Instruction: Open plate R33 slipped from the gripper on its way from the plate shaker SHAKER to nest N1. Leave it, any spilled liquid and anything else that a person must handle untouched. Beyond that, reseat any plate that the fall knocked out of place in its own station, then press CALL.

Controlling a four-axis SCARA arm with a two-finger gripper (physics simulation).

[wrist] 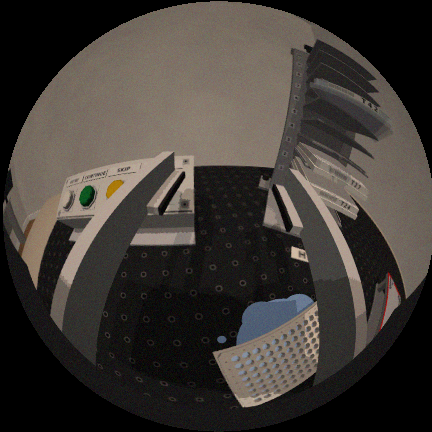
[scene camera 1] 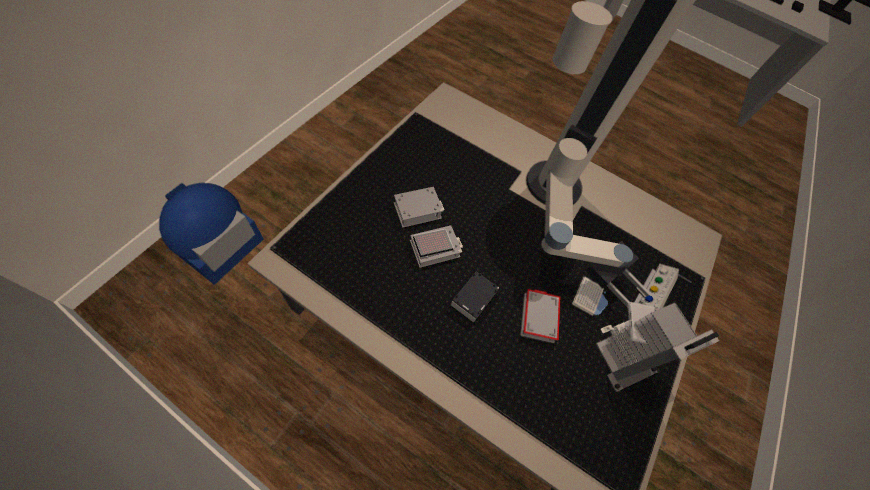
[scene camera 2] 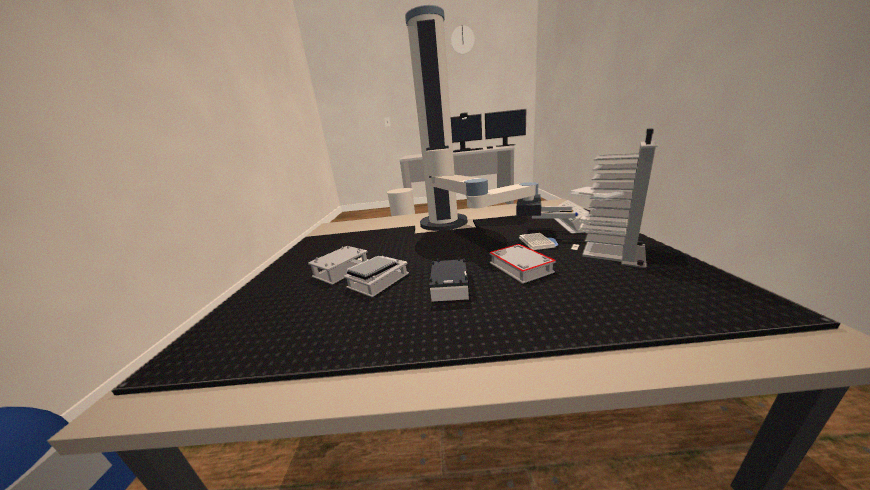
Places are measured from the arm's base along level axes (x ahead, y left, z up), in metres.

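Pixels of known places: gripper, fingertip midpoint: (wrist: 230,168) (scene camera 1: 640,302) (scene camera 2: 573,212); arm's base, link origin: (scene camera 2: 443,222).
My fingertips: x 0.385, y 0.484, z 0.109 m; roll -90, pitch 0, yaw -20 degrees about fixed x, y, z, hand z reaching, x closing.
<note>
For each thing: its top centre in the pictures, then the offset to it from my fingertips. "spot": a spot on its surface instead.
- Open plate R33, top centre: (wrist: 297,356) (scene camera 1: 589,294) (scene camera 2: 536,239) dx +0.032, dy -0.150, dz -0.082 m
- blue CALL button, surface spot: (scene camera 1: 648,298) spot: dx -0.054, dy +0.031, dz -0.027 m
- Plate T42, top centre: (wrist: 355,108) (scene camera 1: 644,322) (scene camera 2: 595,189) dx +0.139, dy -0.010, dz +0.109 m
- T24, top centre: (wrist: 323,175) (scene camera 1: 631,341) (scene camera 2: 603,225) dx +0.153, dy +0.021, dz -0.007 m
- red-edged station, top centre: (scene camera 2: 520,254) (scene camera 1: 543,313) dx +0.220, dy -0.269, dz -0.051 m
- dark-topped station, surface spot: (scene camera 2: 449,273) (scene camera 1: 474,297) spot: dx +0.317, dy -0.498, dz -0.041 m
- bare grey station, top centre: (scene camera 2: 337,253) (scene camera 1: 418,201) dx +0.110, dy -0.876, dz -0.030 m
- pinkish plate, top centre: (scene camera 2: 371,262) (scene camera 1: 433,240) dx +0.222, dy -0.732, dz -0.028 m
- small card, surface spot: (wrist: 299,254) (scene camera 1: 608,327) (scene camera 2: 575,245) spot: dx +0.101, dy -0.036, dz -0.094 m
Open plate R33 (scene camera 1: 587,294) (scene camera 2: 536,240) (wrist: 275,367) lies on the mat with blue spilled liquid (scene camera 1: 602,306) (scene camera 2: 552,242) (wrist: 267,320) at its edge. My gripper (scene camera 1: 640,300) (scene camera 2: 575,212) (wrist: 230,168) is shut to its narrow setting, with nothing between the fingers. It is above the mat beside the button panel (scene camera 1: 669,273) (wrist: 187,172). The blue CALL button (scene camera 1: 648,298) is behind a finger in the wrist view. Plate T42 (scene camera 2: 585,191) (wrist: 350,97) juts out of the rack (scene camera 2: 639,210) (wrist: 295,110). Plates T27 (wrist: 350,181) and T24 (wrist: 334,200) are lower down.
A red-edged station (scene camera 1: 541,314) (scene camera 2: 522,258), a dark-topped station (scene camera 1: 474,296) (scene camera 2: 449,273) and a bare grey station (scene camera 1: 418,203) (scene camera 2: 339,258) stand on the mat. Another station holds a pinkish plate (scene camera 1: 434,242) (scene camera 2: 373,267). A small card (scene camera 1: 606,329) (scene camera 2: 575,247) (wrist: 299,254) lies near the rack.
</note>
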